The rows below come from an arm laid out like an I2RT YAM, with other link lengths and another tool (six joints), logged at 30 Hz.
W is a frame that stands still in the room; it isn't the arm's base.
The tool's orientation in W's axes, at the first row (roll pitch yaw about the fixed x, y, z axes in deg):
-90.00 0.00 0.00
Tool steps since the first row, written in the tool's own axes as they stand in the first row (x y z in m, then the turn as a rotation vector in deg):
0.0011 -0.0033 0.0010 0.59 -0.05 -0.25
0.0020 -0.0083 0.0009 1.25 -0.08 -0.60
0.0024 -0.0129 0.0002 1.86 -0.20 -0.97
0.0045 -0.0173 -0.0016 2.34 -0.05 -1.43
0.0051 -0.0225 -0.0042 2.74 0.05 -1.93
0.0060 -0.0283 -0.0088 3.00 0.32 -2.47
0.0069 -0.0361 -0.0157 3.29 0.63 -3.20
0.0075 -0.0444 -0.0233 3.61 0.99 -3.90
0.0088 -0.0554 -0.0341 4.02 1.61 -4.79
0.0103 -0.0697 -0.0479 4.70 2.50 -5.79
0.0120 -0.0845 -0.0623 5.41 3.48 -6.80
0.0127 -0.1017 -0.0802 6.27 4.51 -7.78
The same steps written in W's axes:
0.0011 0.0010 0.0033 0.59 -0.25 0.05
0.0020 0.0009 0.0083 1.25 -0.60 0.08
0.0024 0.0002 0.0129 1.86 -0.97 0.20
0.0045 -0.0016 0.0173 2.34 -1.43 0.05
0.0051 -0.0042 0.0225 2.74 -1.93 -0.05
0.0060 -0.0088 0.0283 3.00 -2.47 -0.32
0.0069 -0.0157 0.0361 3.29 -3.20 -0.63
0.0075 -0.0233 0.0444 3.61 -3.90 -0.99
0.0088 -0.0341 0.0554 4.02 -4.79 -1.61
0.0103 -0.0479 0.0697 4.70 -5.79 -2.50
0.0120 -0.0623 0.0845 5.41 -6.80 -3.48
0.0127 -0.0802 0.1017 6.27 -7.78 -4.51

